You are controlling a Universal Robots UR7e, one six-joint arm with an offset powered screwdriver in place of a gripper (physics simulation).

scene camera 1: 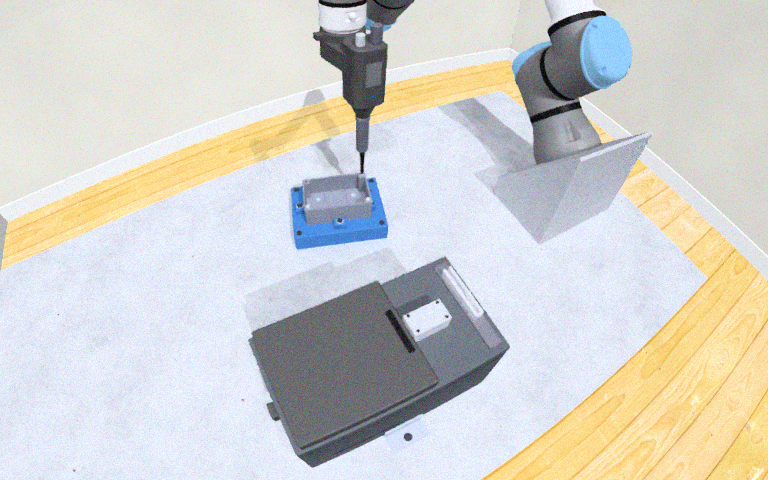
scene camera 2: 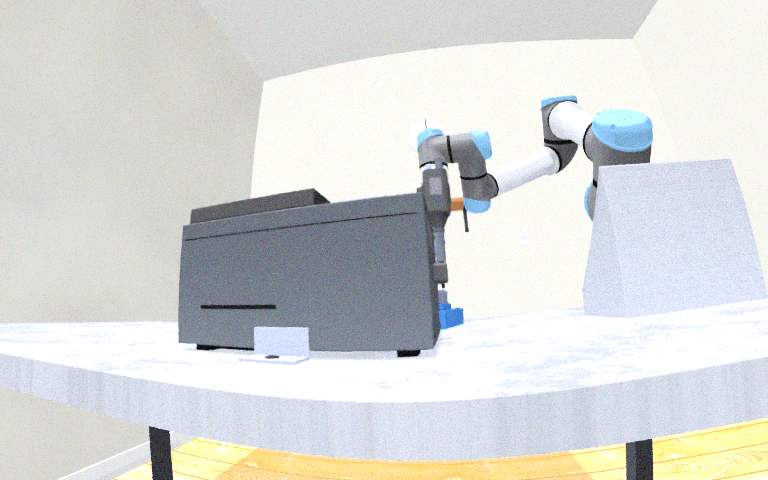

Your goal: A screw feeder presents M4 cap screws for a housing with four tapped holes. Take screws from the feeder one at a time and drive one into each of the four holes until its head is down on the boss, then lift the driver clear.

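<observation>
My gripper is a powered screwdriver (scene camera 1: 362, 171) (scene camera 2: 443, 285), pointing straight down. In scene camera 1 its thin dark bit ends at the far right corner of the grey housing (scene camera 1: 338, 213) (scene camera 2: 442, 297). Whether it touches the boss there, and whether a screw is on the tip, is too small to see. The housing is an open box on a blue fixture (scene camera 1: 339, 236) (scene camera 2: 451, 318). Screw heads in its corner holes cannot be made out. The dark screw feeder (scene camera 1: 339, 362) (scene camera 2: 305, 271) stands nearer scene camera 1; a white block (scene camera 1: 427, 321) with dark holes sits on it.
A pale slanted panel (scene camera 1: 577, 186) (scene camera 2: 679, 237) stands by the arm's base. A small light plate (scene camera 1: 421, 434) (scene camera 2: 281, 340) stands beside the feeder. In scene camera 2 the feeder hides part of the fixture, and a small dark block (scene camera 2: 440, 272) overlaps the bit.
</observation>
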